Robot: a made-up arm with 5 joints.
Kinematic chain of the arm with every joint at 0, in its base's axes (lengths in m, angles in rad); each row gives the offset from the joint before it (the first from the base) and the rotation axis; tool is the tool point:
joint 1: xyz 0 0 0.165 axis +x
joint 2: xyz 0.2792 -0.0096 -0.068 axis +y
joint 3: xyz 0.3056 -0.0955 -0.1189 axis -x
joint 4: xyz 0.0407 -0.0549 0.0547 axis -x
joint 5: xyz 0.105 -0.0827 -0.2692 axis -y
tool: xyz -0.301 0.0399 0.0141
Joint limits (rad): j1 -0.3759..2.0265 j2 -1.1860..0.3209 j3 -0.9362..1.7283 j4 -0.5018..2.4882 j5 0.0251..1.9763
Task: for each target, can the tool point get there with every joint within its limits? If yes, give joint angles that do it. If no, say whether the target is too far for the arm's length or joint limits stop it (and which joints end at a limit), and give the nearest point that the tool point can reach.
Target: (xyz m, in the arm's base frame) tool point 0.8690 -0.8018 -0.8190
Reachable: no: too far | nearest point 0.6911 -0.5765 -0.5425 | short by 0.399 m
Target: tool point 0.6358 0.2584 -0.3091
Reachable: yes | joints 0.9672 -0.3588 -0.5191 0.5694 0.5586
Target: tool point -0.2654 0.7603 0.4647
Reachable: no: joint limits stop it (at a limit: joint 1, joint 2) | nearest point 0.0826 0.4551 0.4867 | short by 0.463 m
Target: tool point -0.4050 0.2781 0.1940
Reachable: no: joint limits stop it (at a limit: joint 1, joint 2) | nearest point -0.0021 0.2222 0.4086 | short by 0.460 m
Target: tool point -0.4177 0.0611 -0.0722
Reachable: no: joint limits stop it (at a limit: joint 1, joint 2) | nearest point -0.0185 -0.1692 -0.1327 | short by 0.465 m
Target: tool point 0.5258 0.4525 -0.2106
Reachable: yes | joints 1.2065 -0.0697 0.2463 -0.2420 0.6999
